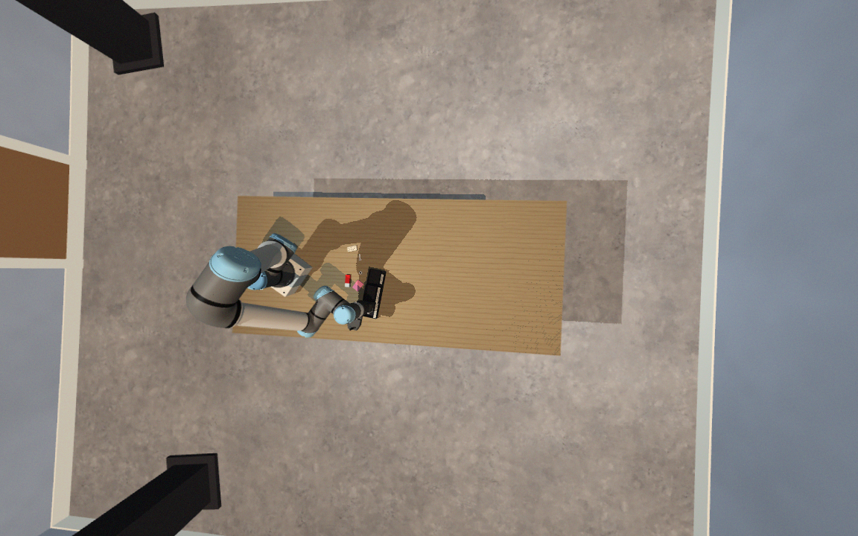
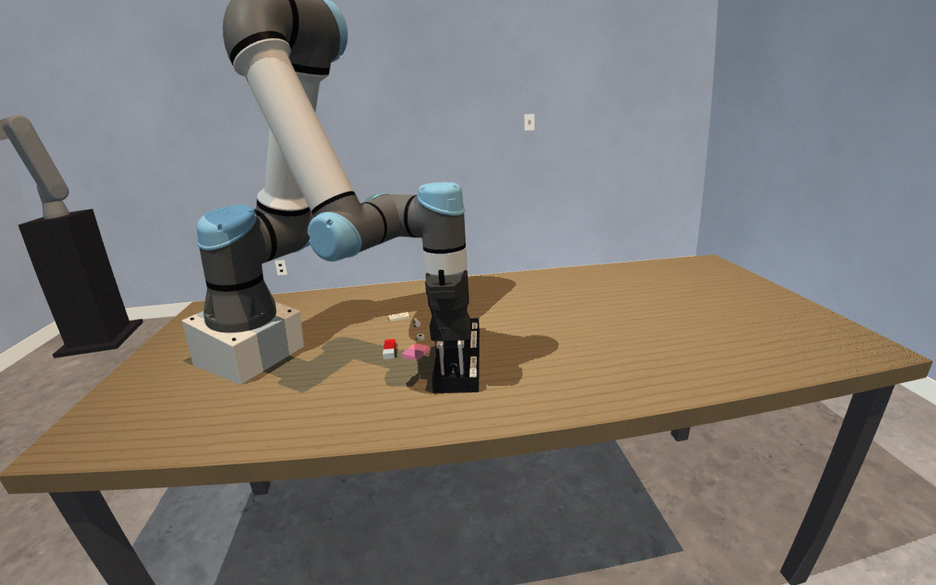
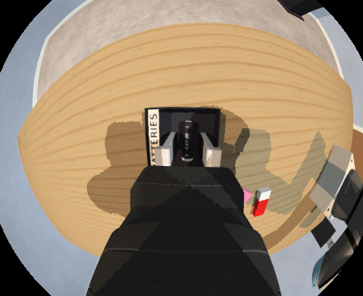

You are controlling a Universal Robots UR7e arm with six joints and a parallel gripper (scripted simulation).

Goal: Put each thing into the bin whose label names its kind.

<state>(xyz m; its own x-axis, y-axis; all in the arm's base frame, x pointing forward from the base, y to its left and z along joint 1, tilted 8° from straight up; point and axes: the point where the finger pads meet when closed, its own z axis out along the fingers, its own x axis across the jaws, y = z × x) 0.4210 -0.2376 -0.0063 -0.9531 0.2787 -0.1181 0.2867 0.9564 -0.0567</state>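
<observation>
Right now the black battery is 20 mm below my hand. Round my hand: red block 150 mm to the left, 110 mm behind, 30 mm below; then black bin tray 80 mm to the left, 30 mm ahead, 10 mm below; then pink eraser 130 mm to the left, 50 mm behind, 30 mm below.
</observation>
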